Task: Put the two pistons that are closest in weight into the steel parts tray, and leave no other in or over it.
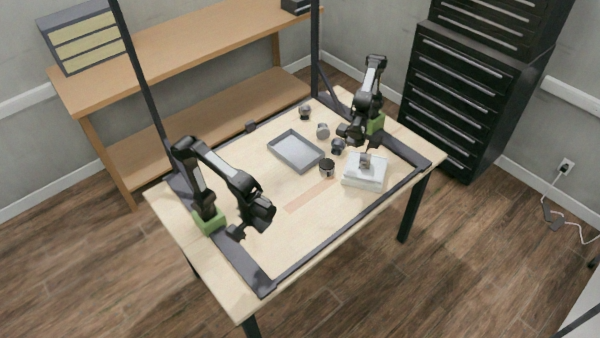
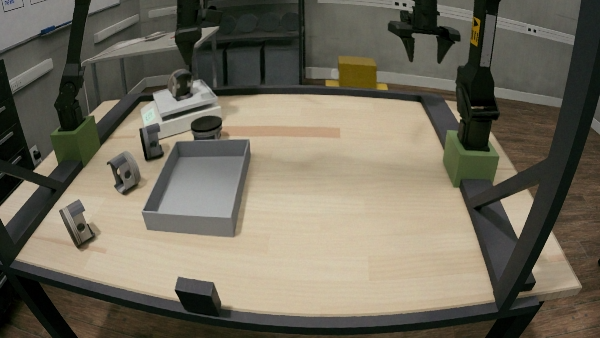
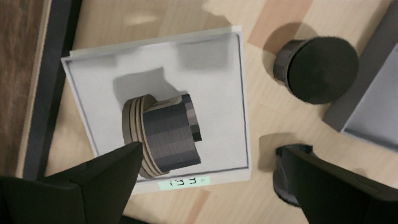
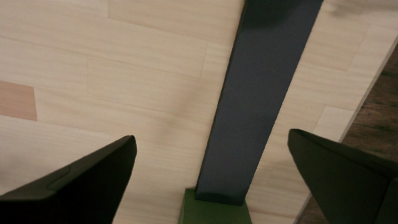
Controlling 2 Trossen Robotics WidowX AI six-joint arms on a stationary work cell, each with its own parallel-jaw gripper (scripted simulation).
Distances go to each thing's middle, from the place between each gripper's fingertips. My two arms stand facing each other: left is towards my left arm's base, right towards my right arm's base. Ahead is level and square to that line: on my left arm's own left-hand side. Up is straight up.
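My left gripper: 3 cm short of the grey pan [image 2: 165, 101], 4 cm to the right of it, 15 cm above it. From my left hand: white scale [image 2: 179, 122] 17 cm below, 5 cm to the left, 2 cm ahead; steel parts tray [image 2: 199, 178] 19 cm below, 11 cm to the right, 28 cm behind.
Steel parts tray: 45 cm to the left of my right hand, 34 cm behind it, 19 cm below it. From my right hand too: white scale 61 cm to the left, 16 cm below, 3 cm behind; grey pan 60 cm to the left, 14 cm below, 3 cm behind.
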